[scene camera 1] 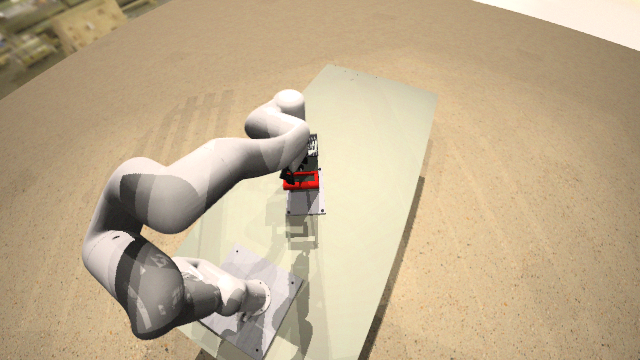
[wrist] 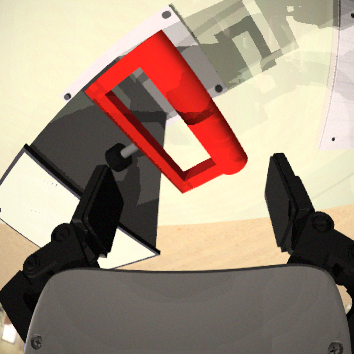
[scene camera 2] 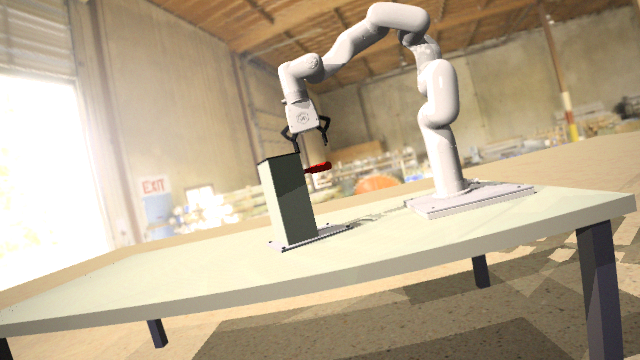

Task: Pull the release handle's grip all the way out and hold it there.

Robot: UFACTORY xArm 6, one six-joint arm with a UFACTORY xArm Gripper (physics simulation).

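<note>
The release handle's red grip (scene camera 1: 300, 186) (scene camera 2: 322, 166) (wrist: 225, 140) is a rectangular loop with a thick outer bar. It sticks out from the side of a dark grey-green post (scene camera 2: 294, 200) (wrist: 145, 192), near its top. In the wrist view, a short grey rod (wrist: 129, 150) with a black collar (wrist: 119, 156) joins the loop to the post. My gripper (scene camera 1: 295, 170) (scene camera 2: 312, 148) (wrist: 190, 178) is wide open and empty. It points down above the grip, apart from it. In scene camera 2, one finger is close to the post's top edge. In scene camera 1, the arm hides part of the post.
The post stands on a pale mounting plate (scene camera 1: 305, 204) (scene camera 2: 340, 229) on the light table (scene camera 1: 370, 150) (scene camera 2: 200, 272). The robot's base plate (scene camera 1: 277, 272) (scene camera 2: 500, 191) (wrist: 340, 100) lies on the same table, on the side the grip faces. The post's flat top (wrist: 37, 190) has dark edges.
</note>
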